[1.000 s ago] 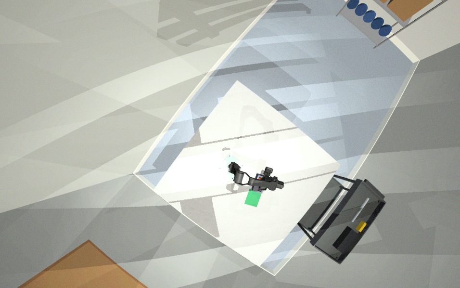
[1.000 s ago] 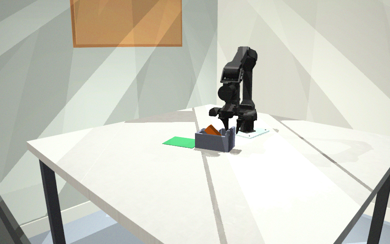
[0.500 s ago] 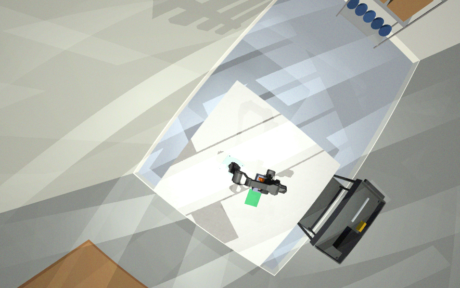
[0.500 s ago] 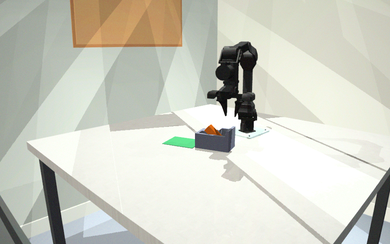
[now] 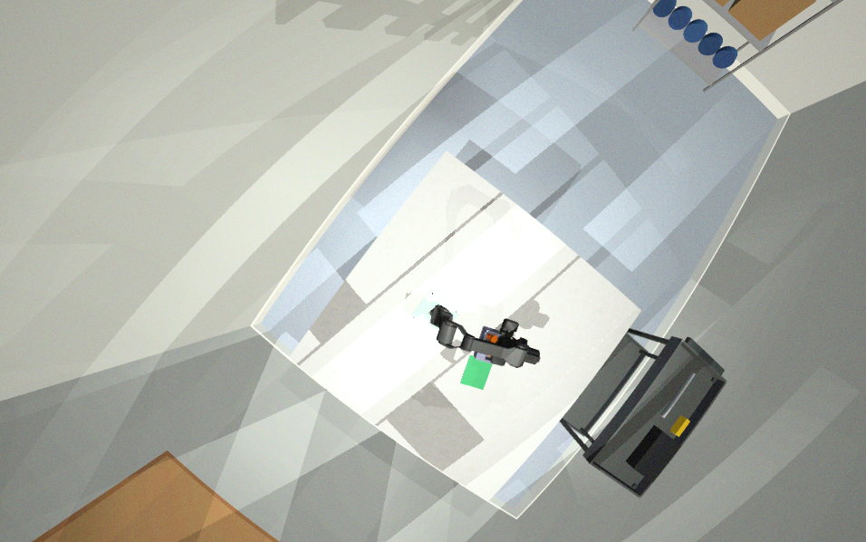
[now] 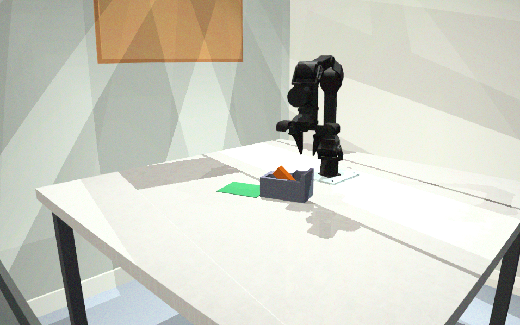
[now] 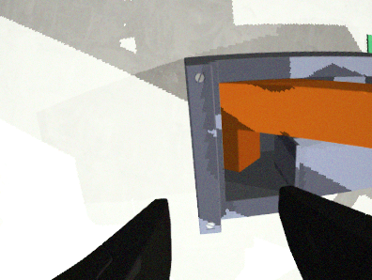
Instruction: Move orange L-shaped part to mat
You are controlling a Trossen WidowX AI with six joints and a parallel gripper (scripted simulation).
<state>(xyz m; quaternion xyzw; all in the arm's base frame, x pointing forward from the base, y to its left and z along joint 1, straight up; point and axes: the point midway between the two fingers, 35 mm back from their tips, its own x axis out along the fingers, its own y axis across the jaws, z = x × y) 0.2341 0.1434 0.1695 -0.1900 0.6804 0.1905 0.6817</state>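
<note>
The orange L-shaped part lies 20 mm ahead of my gripper tip, 40 mm to the right of it and 100 mm below it. The rest, counted from my gripper tip: green mat (110 mm ahead, 190 mm to the right, 160 mm below).
</note>
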